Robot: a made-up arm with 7 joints.
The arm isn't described. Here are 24 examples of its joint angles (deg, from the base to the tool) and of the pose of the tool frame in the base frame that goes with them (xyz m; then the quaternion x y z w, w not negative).
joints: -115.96 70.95 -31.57 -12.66 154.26 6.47 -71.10
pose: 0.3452 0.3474 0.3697 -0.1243 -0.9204 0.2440 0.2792
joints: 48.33 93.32 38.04 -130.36 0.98 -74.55 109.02
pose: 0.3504 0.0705 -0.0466 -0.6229 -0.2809 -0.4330 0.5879
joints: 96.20 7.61 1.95 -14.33 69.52 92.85 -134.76
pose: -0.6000 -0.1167 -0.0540 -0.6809 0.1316 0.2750 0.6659
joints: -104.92 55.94 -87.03 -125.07 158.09 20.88 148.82
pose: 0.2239 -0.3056 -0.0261 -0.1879 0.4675 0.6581 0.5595
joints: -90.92 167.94 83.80 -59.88 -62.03 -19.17 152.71
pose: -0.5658 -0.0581 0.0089 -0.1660 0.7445 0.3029 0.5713
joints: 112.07 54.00 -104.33 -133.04 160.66 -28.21 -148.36
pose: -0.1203 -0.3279 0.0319 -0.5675 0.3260 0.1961 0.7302
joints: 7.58 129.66 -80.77 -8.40 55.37 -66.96 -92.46
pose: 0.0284 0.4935 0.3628 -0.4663 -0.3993 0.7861 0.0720
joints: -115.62 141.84 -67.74 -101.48 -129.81 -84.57 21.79
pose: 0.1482 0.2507 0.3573 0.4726 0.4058 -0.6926 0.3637
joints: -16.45 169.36 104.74 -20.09 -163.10 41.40 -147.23
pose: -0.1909 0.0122 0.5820 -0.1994 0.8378 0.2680 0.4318
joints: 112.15 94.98 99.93 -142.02 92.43 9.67 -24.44
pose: 0.3103 0.0272 -0.0634 0.0129 -0.4789 -0.4740 0.7388
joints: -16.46 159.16 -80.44 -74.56 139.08 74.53 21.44
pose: 0.0581 0.4884 0.2160 0.2241 -0.0197 0.7020 0.6757
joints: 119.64 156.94 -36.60 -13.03 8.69 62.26 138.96
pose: 0.3374 0.5053 -0.0858 0.6806 -0.4289 -0.4656 0.3688
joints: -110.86 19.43 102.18 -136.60 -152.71 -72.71 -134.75
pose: -0.0179 0.3354 0.0345 0.6577 0.6281 -0.3732 0.1833
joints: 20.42 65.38 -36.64 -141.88 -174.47 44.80 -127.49
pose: 0.2054 -0.1187 -0.2124 -0.6566 -0.5623 -0.2166 0.4536
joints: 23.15 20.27 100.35 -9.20 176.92 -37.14 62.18
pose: -0.2471 0.2308 -0.5117 -0.0902 0.1440 -0.0989 0.9805
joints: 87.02 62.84 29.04 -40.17 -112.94 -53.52 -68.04
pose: -0.3081 0.5097 -0.0597 -0.4807 0.1541 -0.8608 0.0649
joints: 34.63 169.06 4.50 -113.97 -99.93 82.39 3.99
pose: 0.3891 0.0706 -0.1390 -0.6216 0.2883 0.4099 0.6020
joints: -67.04 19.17 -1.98 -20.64 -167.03 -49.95 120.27
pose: 0.5996 0.0305 -0.1214 0.2180 -0.2436 -0.4981 0.8032
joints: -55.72 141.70 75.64 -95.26 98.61 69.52 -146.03
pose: -0.3267 -0.1482 0.3194 -0.9188 -0.0245 0.2978 0.2581
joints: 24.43 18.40 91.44 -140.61 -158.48 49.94 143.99
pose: 0.0182 0.2776 0.1642 -0.8049 0.5411 0.1904 0.1521
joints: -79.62 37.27 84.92 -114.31 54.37 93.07 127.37
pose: -0.0299 0.3753 0.1816 -0.9352 -0.1114 0.3344 0.0331
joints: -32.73 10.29 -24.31 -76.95 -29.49 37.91 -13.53
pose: 0.4783 -0.1862 -0.1371 0.3365 -0.5261 -0.4449 0.6419
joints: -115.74 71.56 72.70 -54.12 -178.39 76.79 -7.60
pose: 0.0137 0.4953 0.2996 0.5160 0.3286 0.6544 0.4444
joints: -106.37 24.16 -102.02 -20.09 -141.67 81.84 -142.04
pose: 0.5904 -0.1156 0.1158 -0.2726 -0.6790 -0.6693 0.1293
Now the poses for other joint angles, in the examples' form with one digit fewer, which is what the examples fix.
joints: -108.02 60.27 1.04 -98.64 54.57 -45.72 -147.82
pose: 0.006 -0.029 0.469 -0.700 0.440 -0.475 0.302
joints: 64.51 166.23 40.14 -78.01 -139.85 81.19 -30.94
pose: 0.519 0.006 -0.100 -0.599 0.095 -0.094 0.789
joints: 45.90 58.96 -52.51 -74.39 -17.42 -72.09 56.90
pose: -0.177 0.158 -0.482 -0.575 -0.215 -0.084 0.785
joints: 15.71 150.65 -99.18 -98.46 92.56 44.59 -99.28
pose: -0.117 0.456 -0.010 -0.135 0.626 -0.423 0.640
